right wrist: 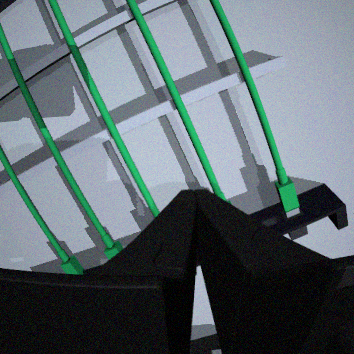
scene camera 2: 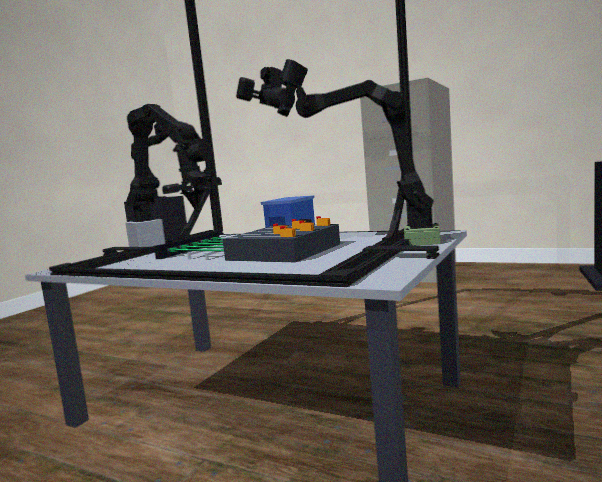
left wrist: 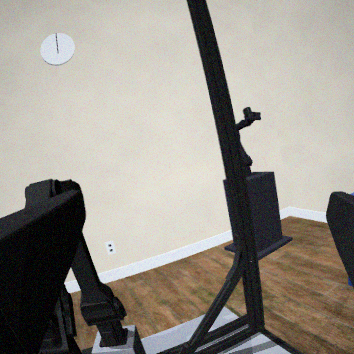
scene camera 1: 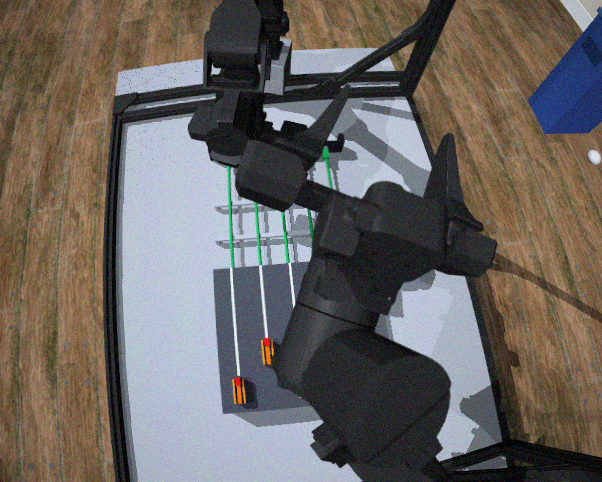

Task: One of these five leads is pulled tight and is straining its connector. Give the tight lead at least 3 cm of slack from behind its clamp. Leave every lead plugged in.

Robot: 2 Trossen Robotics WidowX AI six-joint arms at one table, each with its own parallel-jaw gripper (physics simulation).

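Frame: origin at the left arm's base, x ahead, y left, z up, level; millimetres.
Seen in the pictures: left gripper, fingertip midpoint: (scene camera 2: 252,92) (left wrist: 210,205) (scene camera 1: 400,110); right gripper, fingertip midpoint: (right wrist: 193,202) (scene camera 2: 197,211); left arm's base at its link origin: (scene camera 2: 421,226); right arm's base at its link origin: (scene camera 2: 143,220) (left wrist: 113,337).
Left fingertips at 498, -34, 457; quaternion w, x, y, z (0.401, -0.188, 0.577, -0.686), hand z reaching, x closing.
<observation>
Offsets run from my left fingertips to a thing's middle, as dx, dy, dz. "spot": to the spot under its first point.
Several green leads @(spot: +185, +121, -477) (scene camera 1: 230,215) (right wrist: 175,95) run from a black anchor bracket (right wrist: 316,205) (scene camera 1: 337,141) across two light grey clamp rails @(spot: +212, +125, -486) (scene camera 1: 224,208) (right wrist: 197,98) onto a dark block (scene camera 1: 223,296) (scene camera 2: 275,249). On the block they turn white and end in orange connectors @(spot: -133, +217, -414) (scene camera 1: 238,389) (scene camera 2: 287,230). My right gripper (right wrist: 193,202) is shut and empty. Its tips hang just above the leads near the bracket, over the second lead from the right. My left gripper (scene camera 1: 398,112) (scene camera 2: 244,88) (left wrist: 210,205) is open and empty, high above the table. The left arm hides the right-hand connectors in scene camera 1.
Black frame posts (scene camera 2: 199,96) (scene camera 2: 400,48) (left wrist: 218,105) rise at the table's back corners. A blue box (scene camera 2: 289,209) stands behind the block. A grey cabinet (scene camera 2: 428,143) stands behind the table. The left arm's green base (scene camera 2: 421,235) sits at the right corner.
</observation>
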